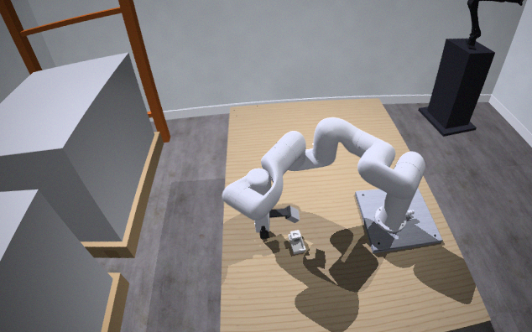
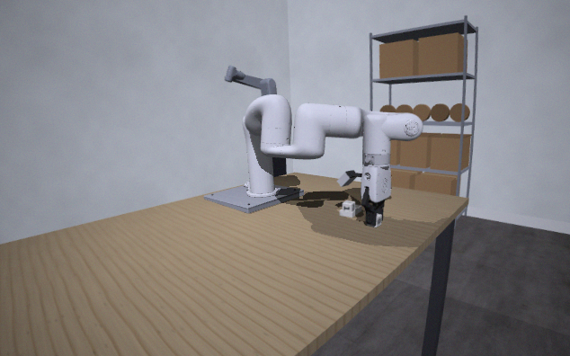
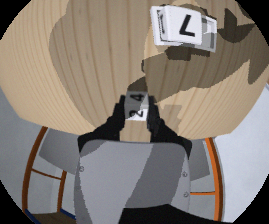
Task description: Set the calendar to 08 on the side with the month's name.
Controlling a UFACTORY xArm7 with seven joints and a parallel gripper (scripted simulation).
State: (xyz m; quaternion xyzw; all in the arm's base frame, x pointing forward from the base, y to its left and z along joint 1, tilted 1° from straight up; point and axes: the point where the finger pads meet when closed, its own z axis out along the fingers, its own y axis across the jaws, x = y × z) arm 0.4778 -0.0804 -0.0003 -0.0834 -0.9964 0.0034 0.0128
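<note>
Right now the white digit cube is 1 cm below my hand. Also, from my hand: white tray (10 cm behind, 7 cm to the left, 2 cm below).
</note>
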